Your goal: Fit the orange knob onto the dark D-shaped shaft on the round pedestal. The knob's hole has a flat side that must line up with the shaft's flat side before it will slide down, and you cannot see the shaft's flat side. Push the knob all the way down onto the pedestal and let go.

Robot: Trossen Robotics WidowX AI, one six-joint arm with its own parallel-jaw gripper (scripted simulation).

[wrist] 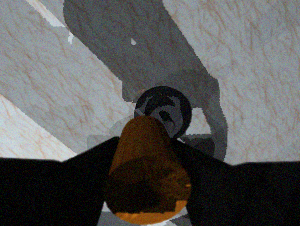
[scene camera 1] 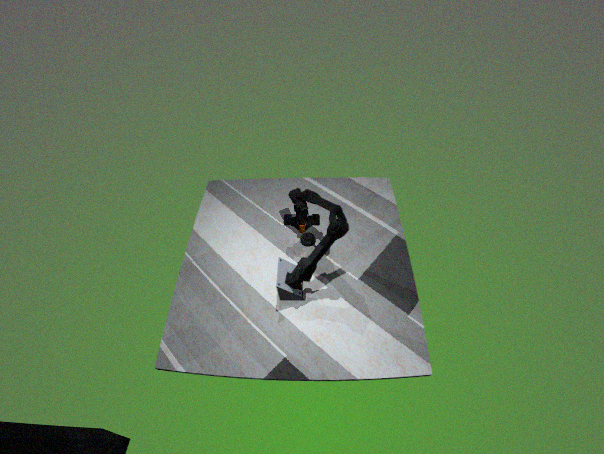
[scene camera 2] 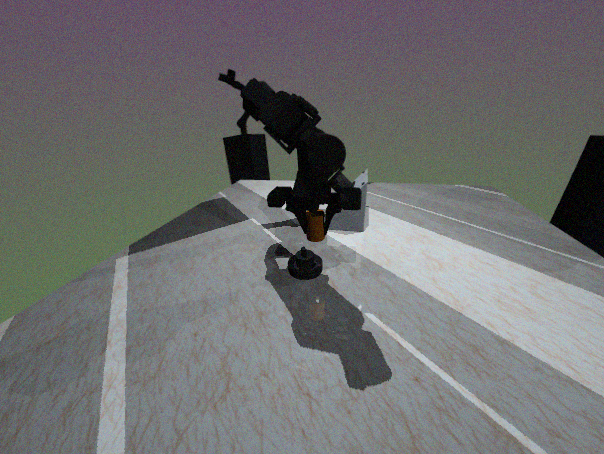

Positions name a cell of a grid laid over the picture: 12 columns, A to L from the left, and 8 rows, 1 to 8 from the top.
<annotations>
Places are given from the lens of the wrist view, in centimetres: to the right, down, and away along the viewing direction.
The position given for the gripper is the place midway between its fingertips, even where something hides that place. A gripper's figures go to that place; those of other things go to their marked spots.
gripper (wrist: F6): 0, 2, 11
dark round pedestal (wrist: G4): 3, -1, 16
</annotations>
